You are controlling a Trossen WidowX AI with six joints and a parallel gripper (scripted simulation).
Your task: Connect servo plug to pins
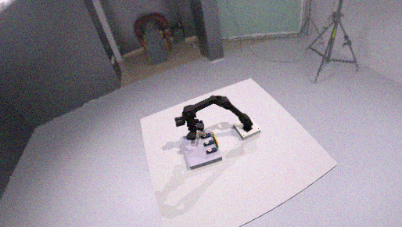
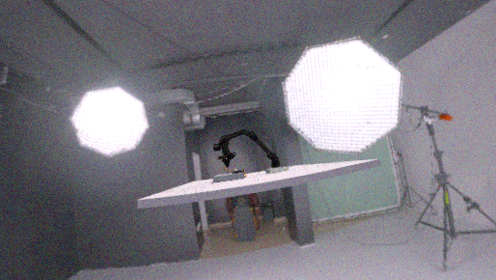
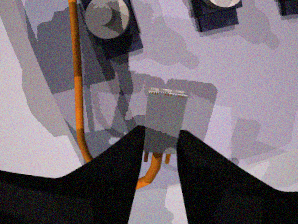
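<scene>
The green marked band lies 120 mm behind my gripper tip, 50 mm to the left of it and 30 mm below it. Also, from my gripper tip: grey printed holder: 80 mm below, 50 mm to the left, 40 mm ahead.
</scene>
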